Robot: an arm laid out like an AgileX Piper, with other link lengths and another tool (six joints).
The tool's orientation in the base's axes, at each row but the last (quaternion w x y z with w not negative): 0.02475 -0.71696 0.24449 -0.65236; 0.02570 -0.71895 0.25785 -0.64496; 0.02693 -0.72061 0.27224 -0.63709; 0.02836 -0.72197 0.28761 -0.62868; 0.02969 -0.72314 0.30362 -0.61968; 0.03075 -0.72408 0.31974 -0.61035; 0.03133 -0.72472 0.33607 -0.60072
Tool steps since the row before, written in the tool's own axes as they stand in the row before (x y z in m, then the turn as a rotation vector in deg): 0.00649 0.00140 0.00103 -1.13 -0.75 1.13; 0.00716 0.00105 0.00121 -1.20 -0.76 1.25; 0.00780 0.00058 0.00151 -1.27 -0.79 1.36; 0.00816 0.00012 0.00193 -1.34 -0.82 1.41; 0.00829 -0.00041 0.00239 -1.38 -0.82 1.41; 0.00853 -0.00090 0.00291 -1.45 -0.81 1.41; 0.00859 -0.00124 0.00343 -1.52 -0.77 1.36
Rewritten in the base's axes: 0.00072 -0.00401 0.00534 1.28 0.77 -0.94; 0.00103 -0.00416 0.00596 1.39 0.77 -1.02; 0.00151 -0.00429 0.00654 1.50 0.79 -1.10; 0.00210 -0.00440 0.00682 1.56 0.84 -1.16; 0.00274 -0.00441 0.00690 1.55 0.85 -1.19; 0.00344 -0.00456 0.00703 1.55 0.88 -1.26; 0.00407 -0.00478 0.00691 1.48 0.90 -1.32
